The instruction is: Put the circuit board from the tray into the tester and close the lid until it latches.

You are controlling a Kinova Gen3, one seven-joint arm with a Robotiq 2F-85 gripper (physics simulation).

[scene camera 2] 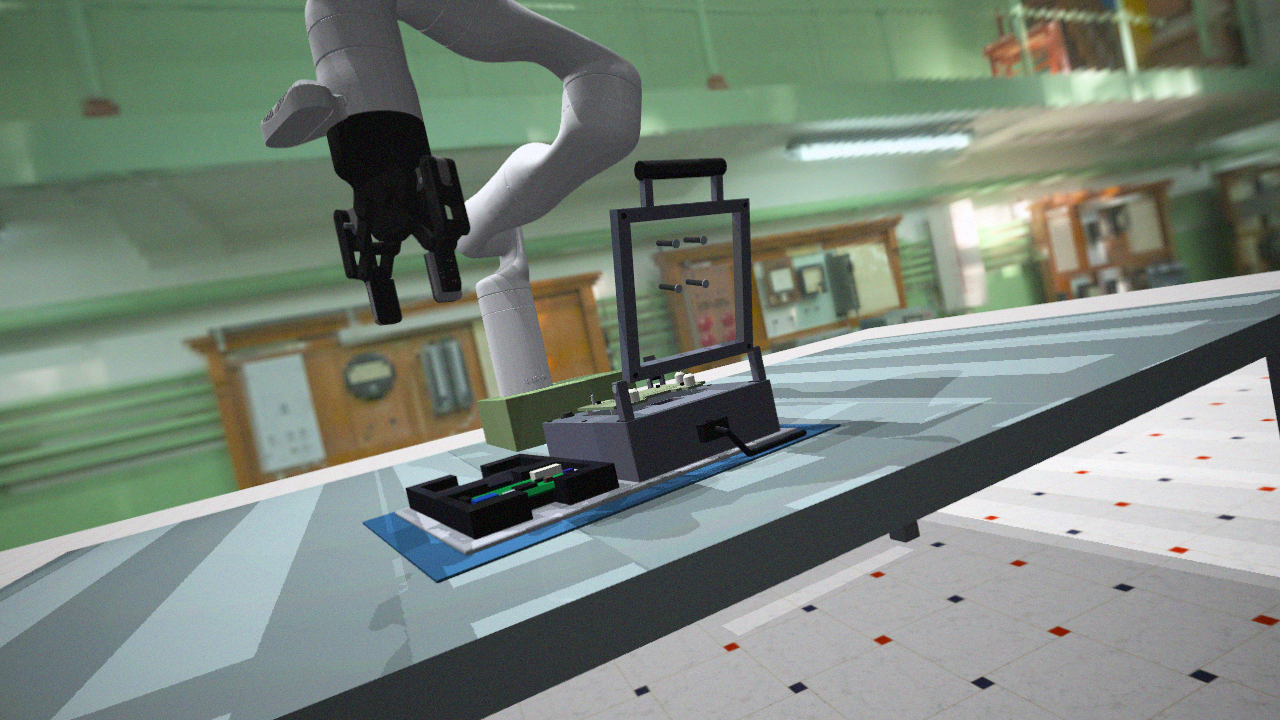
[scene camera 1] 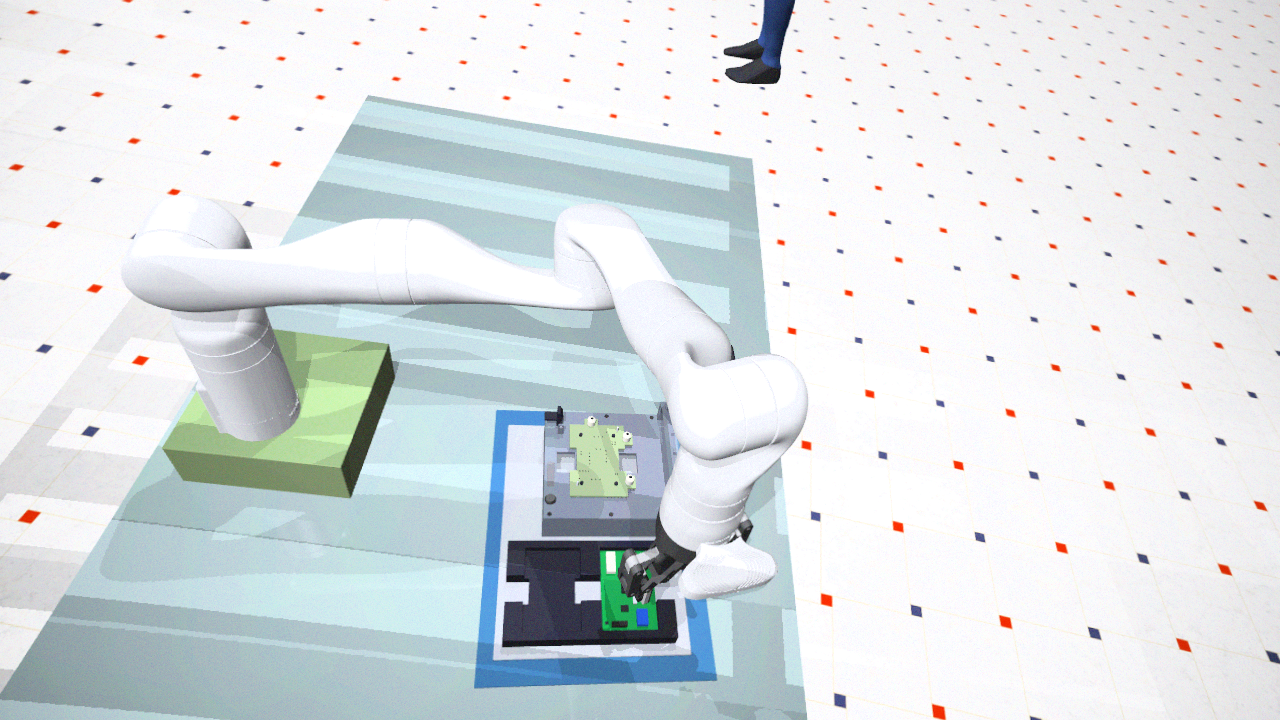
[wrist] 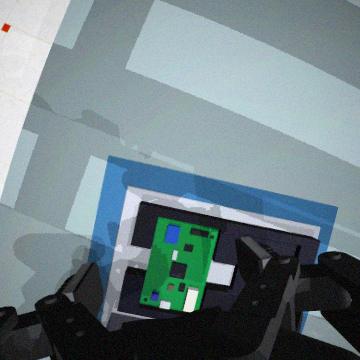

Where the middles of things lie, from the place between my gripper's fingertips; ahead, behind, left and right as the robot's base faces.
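The green circuit board (scene camera 1: pixel 622 613) is 6 cm to the left of my hand, 2 cm behind it and 16 cm below it. As for the clear lid (scene camera 2: pixel 682 272), I find it 8 cm ahead of my hand and 22 cm to the left of it.
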